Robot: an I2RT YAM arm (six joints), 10 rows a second.
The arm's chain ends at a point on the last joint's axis. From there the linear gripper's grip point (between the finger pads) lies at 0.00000 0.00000 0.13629 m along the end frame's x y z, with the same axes.
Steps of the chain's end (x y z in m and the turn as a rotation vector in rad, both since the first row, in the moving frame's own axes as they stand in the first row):
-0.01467, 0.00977, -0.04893, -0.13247, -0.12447, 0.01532
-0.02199, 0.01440, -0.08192, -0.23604, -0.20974, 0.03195
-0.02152, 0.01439, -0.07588, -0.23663, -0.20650, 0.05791
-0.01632, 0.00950, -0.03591, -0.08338, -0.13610, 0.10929
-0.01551, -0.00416, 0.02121, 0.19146, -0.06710, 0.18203
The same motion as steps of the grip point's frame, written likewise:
-0.03168, 0.02759, -0.05118, -0.13247, -0.12447, 0.01532
-0.05061, 0.04558, -0.08866, -0.23604, -0.20974, 0.03195
-0.05011, 0.04529, -0.08254, -0.23663, -0.20650, 0.05791
-0.03537, 0.01978, -0.03764, -0.08338, -0.13610, 0.10929
-0.02218, -0.03076, 0.01842, 0.19146, -0.06710, 0.18203

